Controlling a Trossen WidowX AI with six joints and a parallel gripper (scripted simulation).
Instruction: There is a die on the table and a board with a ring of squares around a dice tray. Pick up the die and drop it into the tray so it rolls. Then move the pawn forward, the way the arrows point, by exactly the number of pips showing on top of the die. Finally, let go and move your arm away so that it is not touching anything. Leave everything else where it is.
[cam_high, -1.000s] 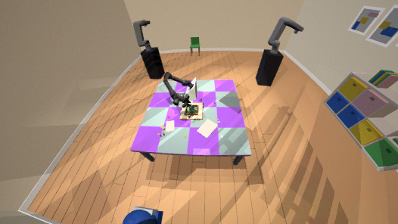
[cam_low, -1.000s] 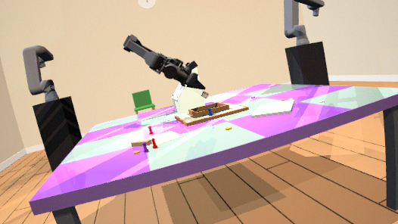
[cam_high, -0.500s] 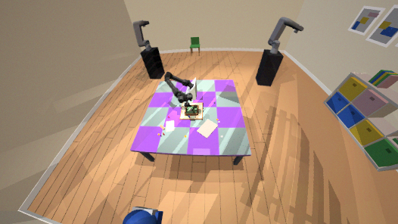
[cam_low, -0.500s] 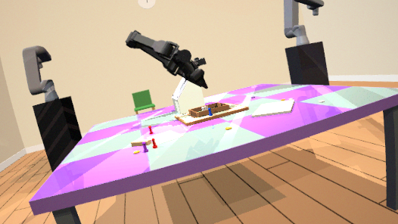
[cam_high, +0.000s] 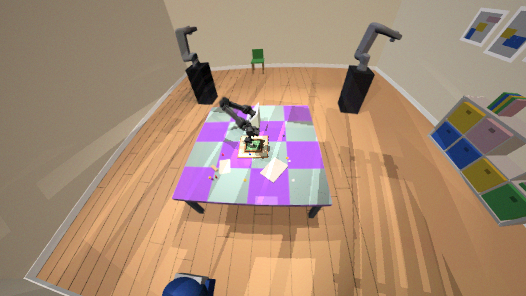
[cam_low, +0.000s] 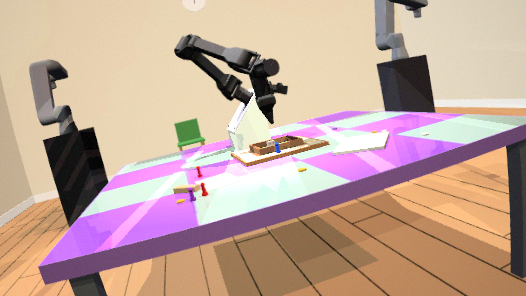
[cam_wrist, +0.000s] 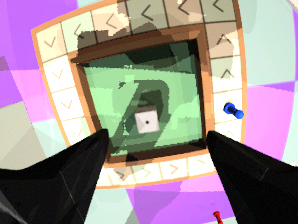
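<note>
The blue pawn is 10 cm ahead of my gripper tip, 1 cm to the right of it and 8 cm below it. Round my gripper tip: small tan card 30 cm ahead, 30 cm to the right, 10 cm below; then pale die 1 cm behind, 2 cm to the right, 8 cm below; then flat white sheet 22 cm ahead, 23 cm to the left, 10 cm below.
</note>
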